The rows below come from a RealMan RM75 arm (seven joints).
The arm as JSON. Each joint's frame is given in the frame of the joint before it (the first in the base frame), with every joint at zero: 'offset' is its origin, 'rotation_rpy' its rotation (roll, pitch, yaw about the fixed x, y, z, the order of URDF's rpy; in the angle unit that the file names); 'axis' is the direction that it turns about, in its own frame. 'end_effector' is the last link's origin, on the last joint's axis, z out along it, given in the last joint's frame.
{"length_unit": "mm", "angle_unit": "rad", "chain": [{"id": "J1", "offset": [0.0, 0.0, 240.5], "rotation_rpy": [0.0, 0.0, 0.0], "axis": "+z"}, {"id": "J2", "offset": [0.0, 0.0, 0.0], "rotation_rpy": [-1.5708, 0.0, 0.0], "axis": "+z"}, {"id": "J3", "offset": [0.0, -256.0, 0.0], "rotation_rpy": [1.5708, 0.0, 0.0], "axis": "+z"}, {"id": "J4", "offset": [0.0, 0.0, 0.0], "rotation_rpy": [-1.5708, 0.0, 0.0], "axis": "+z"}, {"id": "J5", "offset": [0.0, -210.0, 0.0], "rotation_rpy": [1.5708, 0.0, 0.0], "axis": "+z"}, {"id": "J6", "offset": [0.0, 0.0, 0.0], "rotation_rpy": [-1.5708, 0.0, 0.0], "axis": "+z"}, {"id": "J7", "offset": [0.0, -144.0, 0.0], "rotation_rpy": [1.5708, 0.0, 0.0], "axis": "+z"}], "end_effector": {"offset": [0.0, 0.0, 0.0], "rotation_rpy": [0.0, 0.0, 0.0]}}
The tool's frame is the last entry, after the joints.
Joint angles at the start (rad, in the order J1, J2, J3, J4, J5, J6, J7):
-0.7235 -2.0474 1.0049 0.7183 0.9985 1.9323 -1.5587
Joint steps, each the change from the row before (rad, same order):
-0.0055 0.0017 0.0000 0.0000 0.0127 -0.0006 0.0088
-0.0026 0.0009 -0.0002 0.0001 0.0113 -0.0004 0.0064
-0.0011 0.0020 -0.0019 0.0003 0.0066 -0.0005 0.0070
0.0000 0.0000 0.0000 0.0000 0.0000 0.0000 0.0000
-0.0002 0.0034 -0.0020 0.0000 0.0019 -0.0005 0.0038
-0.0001 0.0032 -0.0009 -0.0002 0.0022 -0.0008 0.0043
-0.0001 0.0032 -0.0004 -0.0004 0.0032 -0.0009 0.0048
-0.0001 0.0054 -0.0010 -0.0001 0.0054 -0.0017 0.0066
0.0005 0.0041 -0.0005 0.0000 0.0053 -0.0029 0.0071
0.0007 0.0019 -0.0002 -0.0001 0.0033 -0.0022 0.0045
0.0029 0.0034 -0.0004 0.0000 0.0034 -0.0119 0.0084
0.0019 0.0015 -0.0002 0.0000 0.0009 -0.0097 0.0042
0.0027 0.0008 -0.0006 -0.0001 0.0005 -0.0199 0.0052
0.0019 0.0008 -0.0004 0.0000 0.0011 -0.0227 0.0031
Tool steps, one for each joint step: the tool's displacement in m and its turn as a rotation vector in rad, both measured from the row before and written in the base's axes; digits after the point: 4 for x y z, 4 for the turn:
0.0012 0.0006 -0.0012 0.0065 0.0125 -0.0075
0.0004 0.0002 -0.0012 0.0042 0.0107 -0.0042
-0.0002 0.0004 0.0001 0.0080 0.0059 -0.0021
0.0000 0.0000 0.0000 0.0000 0.0000 0.0000
-0.0005 0.0006 0.0011 0.0069 0.0027 0.0001
-0.0005 0.0005 0.0008 0.0064 0.0035 0.0000
-0.0005 0.0005 0.0005 0.0062 0.0047 -0.0002
-0.0009 0.0008 0.0010 0.0097 0.0080 0.0000
-0.0009 0.0008 0.0006 0.0094 0.0073 0.0013
-0.0006 0.0004 0.0001 0.0055 0.0042 0.0015
-0.0014 0.0018 0.0004 0.0134 0.0058 0.0117
-0.0008 0.0014 0.0002 0.0080 0.0023 0.0098
-0.0010 0.0027 0.0000 0.0121 0.0021 0.0201
-0.0008 0.0032 -0.0002 0.0109 0.0033 0.0224

